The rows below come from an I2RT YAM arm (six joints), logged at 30 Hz.
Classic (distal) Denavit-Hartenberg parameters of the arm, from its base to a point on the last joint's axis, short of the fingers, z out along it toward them. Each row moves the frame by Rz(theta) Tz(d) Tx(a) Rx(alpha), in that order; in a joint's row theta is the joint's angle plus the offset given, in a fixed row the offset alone. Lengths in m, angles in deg.
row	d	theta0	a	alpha
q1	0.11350	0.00	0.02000	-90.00
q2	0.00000	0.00	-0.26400	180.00
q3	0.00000	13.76	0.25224	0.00
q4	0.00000	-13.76	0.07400	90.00
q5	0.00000	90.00	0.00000	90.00
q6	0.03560	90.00	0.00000	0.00
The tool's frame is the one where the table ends.
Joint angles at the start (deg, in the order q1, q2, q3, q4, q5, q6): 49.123 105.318 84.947 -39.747 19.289 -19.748
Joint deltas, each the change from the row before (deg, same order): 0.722 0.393 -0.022 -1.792 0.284 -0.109; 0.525 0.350 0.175 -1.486 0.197 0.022; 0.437 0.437 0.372 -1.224 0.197 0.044; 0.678 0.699 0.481 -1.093 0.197 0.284; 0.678 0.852 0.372 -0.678 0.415 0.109; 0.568 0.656 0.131 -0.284 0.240 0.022; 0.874 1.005 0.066 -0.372 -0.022 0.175; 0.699 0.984 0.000 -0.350 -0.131 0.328; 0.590 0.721 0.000 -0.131 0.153 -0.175; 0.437 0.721 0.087 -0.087 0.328 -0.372; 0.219 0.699 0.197 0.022 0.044 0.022; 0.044 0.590 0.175 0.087 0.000 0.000
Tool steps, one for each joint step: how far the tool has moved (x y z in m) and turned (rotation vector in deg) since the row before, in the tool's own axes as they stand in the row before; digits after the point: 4 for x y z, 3 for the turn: 0.0018 0.0064 0.0009 -0.694 1.739 -1.440; 0.0009 0.0044 0.0004 -0.515 1.309 -0.978; -0.0001 0.0034 0.0005 -0.356 1.018 -0.765; -0.0013 0.0051 0.0012 -0.418 0.933 -0.747; -0.0017 0.0054 0.0025 -0.146 0.869 -0.880; -0.0014 0.0047 0.0024 -0.162 0.548 -0.757; -0.0018 0.0078 0.0040 -0.623 0.773 -1.055; -0.0013 0.0069 0.0045 -0.675 0.840 -0.761; -0.0013 0.0053 0.0032 -0.226 0.555 -1.000; -0.0013 0.0041 0.0032 0.012 0.559 -1.019; -0.0015 0.0025 0.0032 -0.142 0.344 -0.347; -0.0011 0.0012 0.0030 -0.108 0.270 -0.158
